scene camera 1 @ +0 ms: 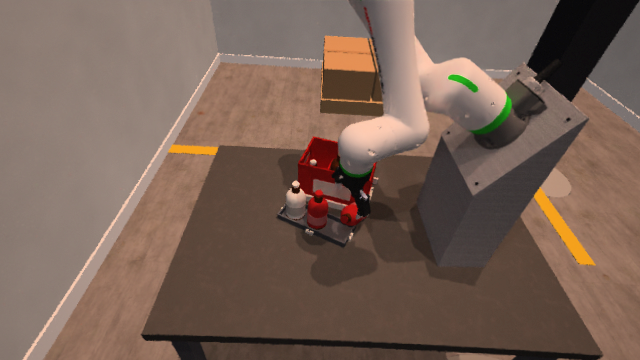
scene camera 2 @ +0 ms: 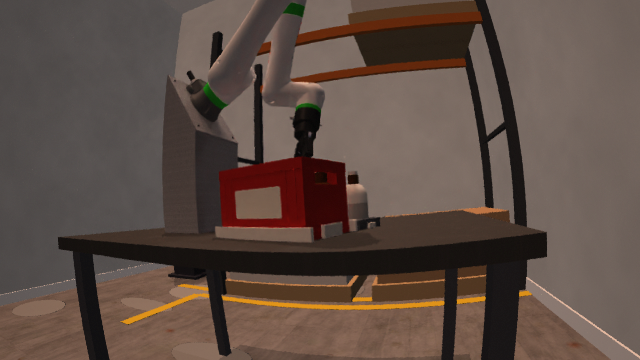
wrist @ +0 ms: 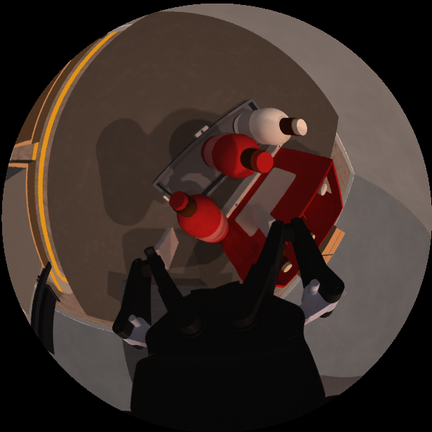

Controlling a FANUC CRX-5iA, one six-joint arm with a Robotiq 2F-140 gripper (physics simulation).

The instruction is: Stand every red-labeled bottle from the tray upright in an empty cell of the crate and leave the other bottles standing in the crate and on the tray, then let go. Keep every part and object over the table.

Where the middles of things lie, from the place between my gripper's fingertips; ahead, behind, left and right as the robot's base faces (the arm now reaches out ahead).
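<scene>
From where my hand is, I see the white bottle [wrist: 268, 125] 8 cm to the right of my hand, 18 cm ahead of it and 5 cm below it.
</scene>
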